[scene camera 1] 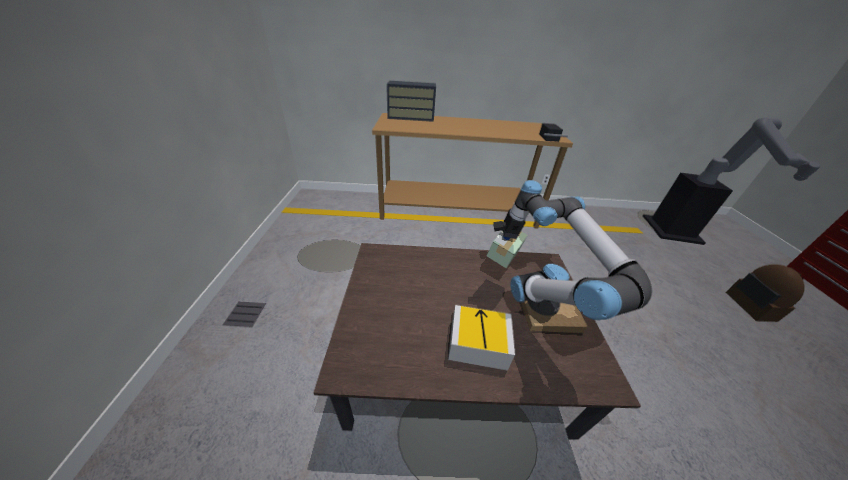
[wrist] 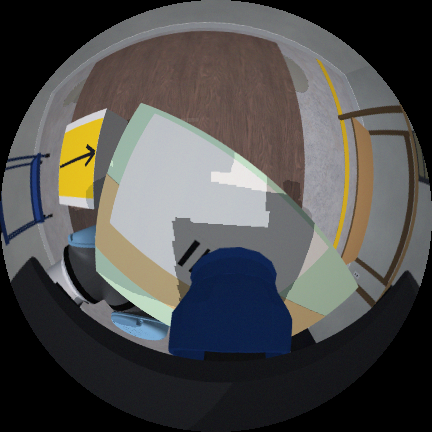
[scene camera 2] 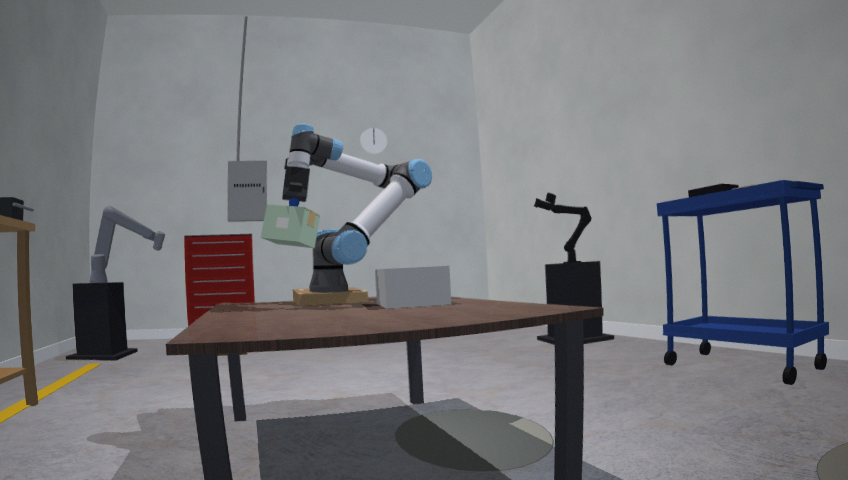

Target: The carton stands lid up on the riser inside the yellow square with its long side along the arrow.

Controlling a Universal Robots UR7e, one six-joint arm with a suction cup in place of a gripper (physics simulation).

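Note:
My gripper, a blue suction cup, is shut on the pale green carton. It holds the carton slightly tilted in the air, over the back right part of the table. The face under the cup bears a large whitish label, black marks and tan tape. The white riser stands on the table, apart from the carton. Its top bears the yellow square with a black arrow. In scene camera 2 the riser's top is hidden.
The brown table carries the arm's wooden base block, right of the riser in scene camera 1. A wooden bench stands behind the table. A blue cart and red drawers stand farther off.

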